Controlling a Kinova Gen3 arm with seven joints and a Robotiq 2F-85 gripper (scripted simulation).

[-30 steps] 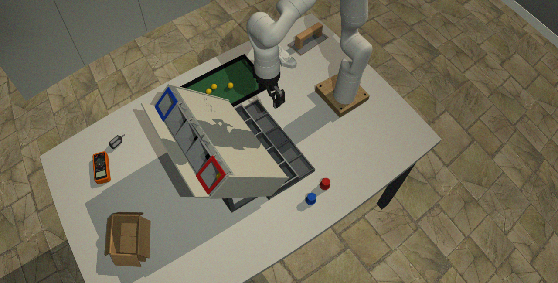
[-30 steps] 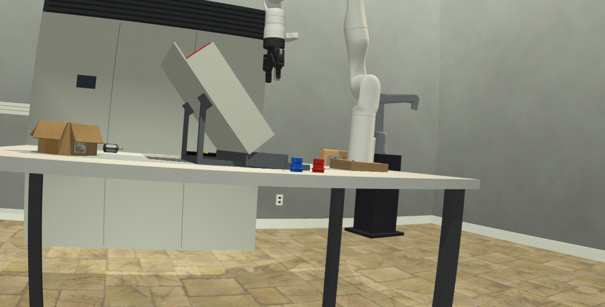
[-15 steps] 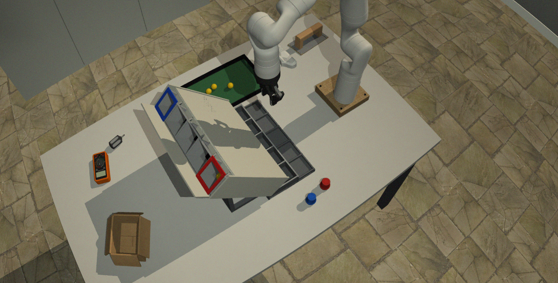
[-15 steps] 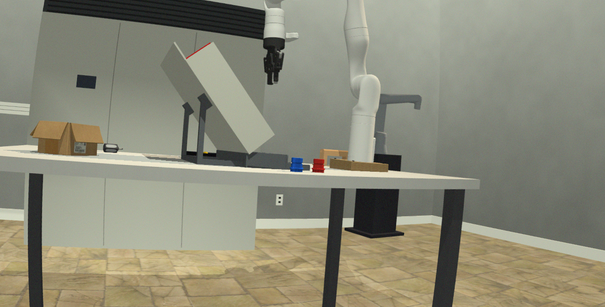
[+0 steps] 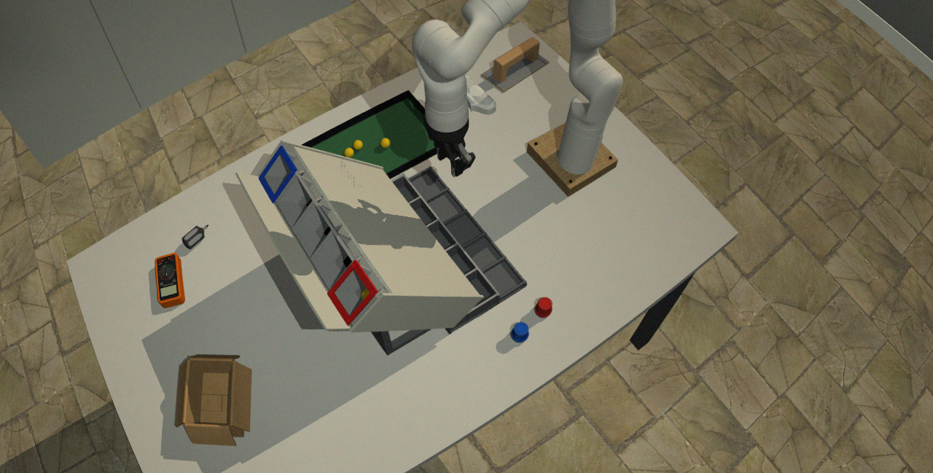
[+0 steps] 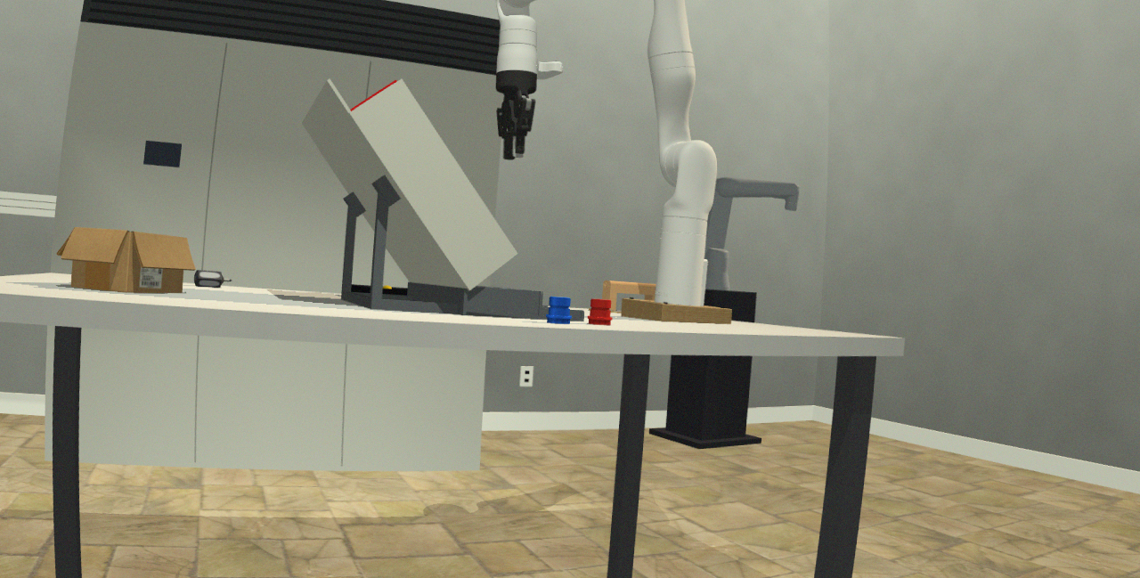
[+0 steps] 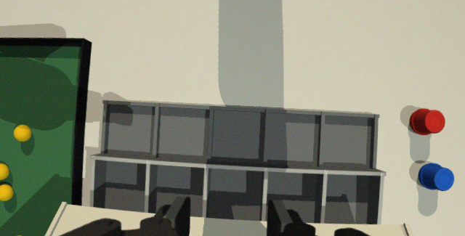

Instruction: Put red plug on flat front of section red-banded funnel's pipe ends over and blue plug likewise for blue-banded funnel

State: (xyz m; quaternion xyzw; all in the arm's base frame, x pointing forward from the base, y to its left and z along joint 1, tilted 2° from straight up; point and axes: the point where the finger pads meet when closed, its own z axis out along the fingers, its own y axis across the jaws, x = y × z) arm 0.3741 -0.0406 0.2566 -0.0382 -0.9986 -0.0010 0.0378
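Right now my hand is 33 cm to the left of the green marble tray and 29 cm above it. Round my hand: dark object (49 cm ahead, 40 cm to the right, 28 cm below); beige cover (15 cm ahead, 9 cm below, 2 cm to the right); cardboard box (65 cm ahead, 25 cm below, 1 cm to the left).
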